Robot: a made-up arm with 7 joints. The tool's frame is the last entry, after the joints.
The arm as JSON. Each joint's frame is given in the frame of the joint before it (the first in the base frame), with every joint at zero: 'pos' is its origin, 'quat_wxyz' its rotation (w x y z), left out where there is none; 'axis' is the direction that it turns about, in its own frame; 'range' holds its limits. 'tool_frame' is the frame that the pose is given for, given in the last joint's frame.
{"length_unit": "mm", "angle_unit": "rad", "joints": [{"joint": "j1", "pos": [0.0, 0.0, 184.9], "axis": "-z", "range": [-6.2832, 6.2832]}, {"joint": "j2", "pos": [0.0, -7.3, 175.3], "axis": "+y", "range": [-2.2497, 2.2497]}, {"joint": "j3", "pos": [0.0, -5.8, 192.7], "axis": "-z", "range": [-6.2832, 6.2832]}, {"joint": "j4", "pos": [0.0, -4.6, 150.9], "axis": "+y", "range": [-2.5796, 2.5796]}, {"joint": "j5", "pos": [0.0, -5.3, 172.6], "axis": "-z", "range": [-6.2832, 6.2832]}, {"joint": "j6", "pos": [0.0, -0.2, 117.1], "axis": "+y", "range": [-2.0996, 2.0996]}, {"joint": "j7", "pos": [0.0, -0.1, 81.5], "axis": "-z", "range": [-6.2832, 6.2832]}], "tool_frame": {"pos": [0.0, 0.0, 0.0], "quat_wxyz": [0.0, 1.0, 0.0, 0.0]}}
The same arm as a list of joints. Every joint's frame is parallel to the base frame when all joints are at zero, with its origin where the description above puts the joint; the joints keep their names.
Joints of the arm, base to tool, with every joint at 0 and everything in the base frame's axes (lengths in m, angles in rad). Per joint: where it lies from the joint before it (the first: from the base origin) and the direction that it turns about. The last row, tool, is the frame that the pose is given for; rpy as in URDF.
j1: axis 0 0 -1 origin 0.0000 0.0000 0.1849
j2: axis 0 1 0 origin 0.0000 -0.0073 0.1753
j3: axis 0 0 -1 origin 0.0000 -0.0058 0.1927
j4: axis 0 1 0 origin 0.0000 -0.0046 0.1509
j5: axis 0 0 -1 origin 0.0000 -0.0053 0.1726
j6: axis 0 1 0 origin 0.0000 -0.0002 0.1171
j7: axis 0 0 -1 origin 0.0000 -0.0001 0.0815
tool: origin 0.0000 0.0000 0.0000 rpy 3.1416 0.0000 0.0000
Joint limits (rad, base to tool): -6.2832..6.2832 -2.2497..2.2497 -6.2832..6.2832 -2.5796..2.5796 -6.2832..6.2832 -2.0996..2.0996 -6.2832..6.2832

